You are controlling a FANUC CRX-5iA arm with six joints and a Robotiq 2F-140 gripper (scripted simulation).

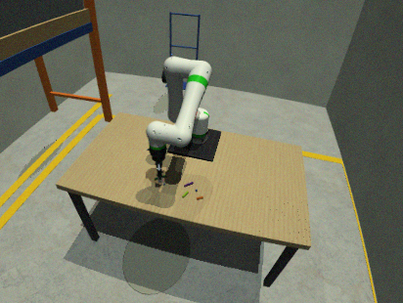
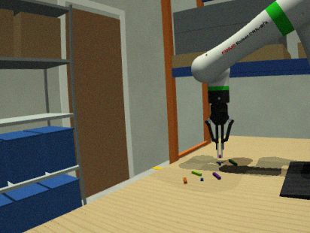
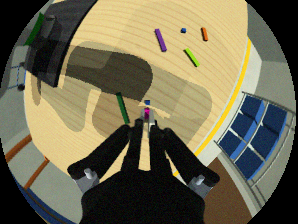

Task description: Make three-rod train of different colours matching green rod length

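My gripper is now 5 cm past the green rod, 2 cm to the left of it and 6 cm above it. The rest, counted from my hand: lime rod: 3 cm ahead, 17 cm to the left, 6 cm below; then purple rod: 6 cm behind, 17 cm to the left, 6 cm below; then magenta rod: 1 cm to the left, 3 cm below.
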